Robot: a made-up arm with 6 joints.
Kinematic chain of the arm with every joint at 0, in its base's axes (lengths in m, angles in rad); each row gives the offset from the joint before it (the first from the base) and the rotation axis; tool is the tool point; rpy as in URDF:
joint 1: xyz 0 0 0.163 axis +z
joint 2: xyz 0 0 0 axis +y
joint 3: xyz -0.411 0 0.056 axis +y
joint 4: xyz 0.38 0 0.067 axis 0.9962 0 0.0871
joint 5: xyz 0 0 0 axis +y
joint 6: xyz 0.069 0 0.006 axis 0.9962 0 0.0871
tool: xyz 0 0 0 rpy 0 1.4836 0
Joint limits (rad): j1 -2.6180..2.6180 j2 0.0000..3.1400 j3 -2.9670..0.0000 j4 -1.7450..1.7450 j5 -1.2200..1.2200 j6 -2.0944..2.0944
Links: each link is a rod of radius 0.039 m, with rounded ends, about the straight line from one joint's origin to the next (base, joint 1, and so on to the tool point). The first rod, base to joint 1, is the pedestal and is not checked.
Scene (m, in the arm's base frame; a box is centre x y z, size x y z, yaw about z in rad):
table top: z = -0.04
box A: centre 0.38 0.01 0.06 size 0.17 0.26 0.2 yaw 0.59
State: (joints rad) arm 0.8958 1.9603 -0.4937 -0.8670 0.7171 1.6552
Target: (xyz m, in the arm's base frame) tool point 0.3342 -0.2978 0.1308
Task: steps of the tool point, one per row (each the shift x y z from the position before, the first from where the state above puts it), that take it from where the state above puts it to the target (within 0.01 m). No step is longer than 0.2 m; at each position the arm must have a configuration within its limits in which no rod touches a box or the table.
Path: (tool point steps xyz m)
1: 0.0756 -0.0358 0.1088
2: 0.0279 -0.0730 0.1253
3: -0.0384 -0.0769 0.1268
4: 0.0783 -0.0968 -0.0896
5: 0.0203 -0.1177 -0.1098
6: -0.0410 -0.1062 -0.1248

